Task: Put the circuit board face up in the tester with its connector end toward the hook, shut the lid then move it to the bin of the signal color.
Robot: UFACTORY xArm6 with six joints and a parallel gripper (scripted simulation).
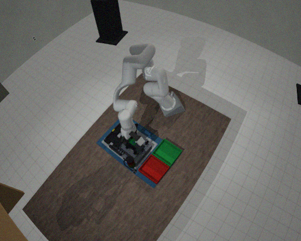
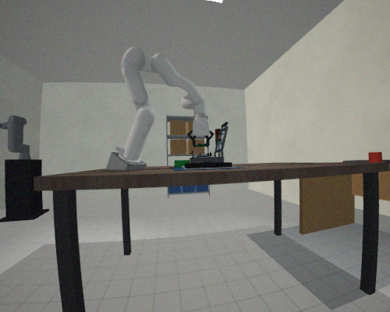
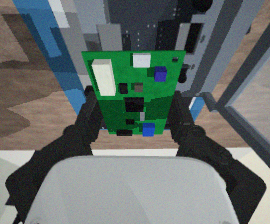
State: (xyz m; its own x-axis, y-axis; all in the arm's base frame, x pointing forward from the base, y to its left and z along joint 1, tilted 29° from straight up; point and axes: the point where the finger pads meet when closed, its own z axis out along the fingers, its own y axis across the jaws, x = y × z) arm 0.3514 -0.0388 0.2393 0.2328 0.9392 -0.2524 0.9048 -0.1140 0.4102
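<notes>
Now: hand 6 cm above the tester plate, 4 cm to the right of it and 3 cm short of it. The rest, counted from my hand: tester lid: 14 cm ahead, 5 cm above; then black latch block: 10 cm to the left, 5 cm below, 2 cm behind; then green circuit board: right at my hand.
</notes>
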